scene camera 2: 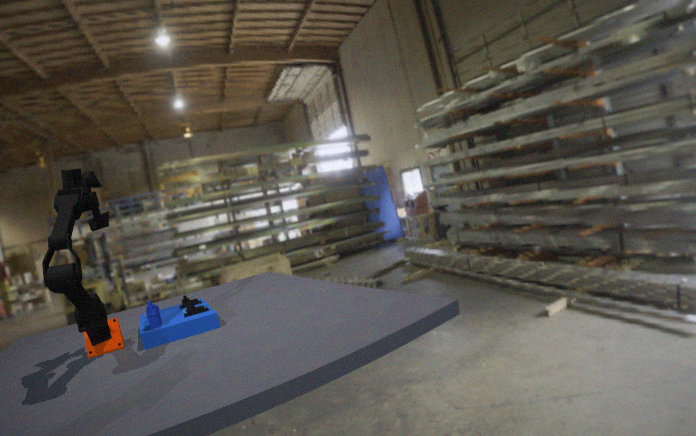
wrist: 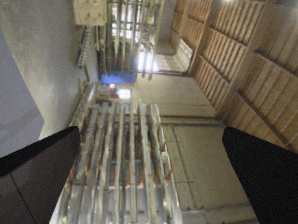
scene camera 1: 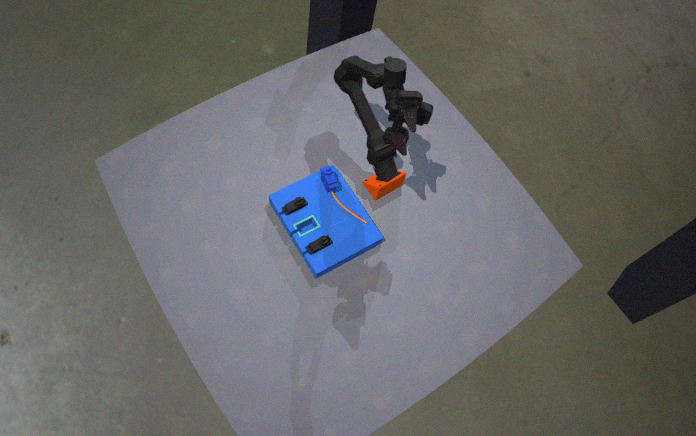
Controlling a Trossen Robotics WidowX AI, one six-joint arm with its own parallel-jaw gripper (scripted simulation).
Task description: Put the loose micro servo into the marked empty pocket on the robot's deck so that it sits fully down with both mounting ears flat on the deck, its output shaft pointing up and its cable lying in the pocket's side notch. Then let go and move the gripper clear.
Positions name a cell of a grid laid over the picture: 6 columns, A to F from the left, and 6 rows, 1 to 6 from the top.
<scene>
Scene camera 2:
gripper: A3
blue deck: B5
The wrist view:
gripper: D4
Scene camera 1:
gripper: D2
blue deck: D4
</scene>
